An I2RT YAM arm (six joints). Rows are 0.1 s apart.
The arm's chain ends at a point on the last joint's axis. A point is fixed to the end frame.
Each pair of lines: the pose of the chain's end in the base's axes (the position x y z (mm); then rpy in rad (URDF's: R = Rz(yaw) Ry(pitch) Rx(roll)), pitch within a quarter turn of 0, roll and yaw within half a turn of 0), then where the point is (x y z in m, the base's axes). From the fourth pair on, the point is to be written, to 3 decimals.
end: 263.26 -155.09 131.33 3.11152 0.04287 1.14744
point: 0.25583 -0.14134 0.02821
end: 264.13 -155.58 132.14 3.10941 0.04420 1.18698
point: 0.25632 -0.14234 0.02898
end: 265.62 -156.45 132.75 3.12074 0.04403 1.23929
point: 0.25603 -0.14324 0.02974
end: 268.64 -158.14 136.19 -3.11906 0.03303 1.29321
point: 0.254 -0.143 0.034
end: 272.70 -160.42 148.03 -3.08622 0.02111 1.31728
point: 0.255 -0.144 0.047
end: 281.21 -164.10 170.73 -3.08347 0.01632 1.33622
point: 0.263 -0.147 0.069
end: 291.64 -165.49 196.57 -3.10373 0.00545 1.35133
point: 0.276 -0.148 0.095
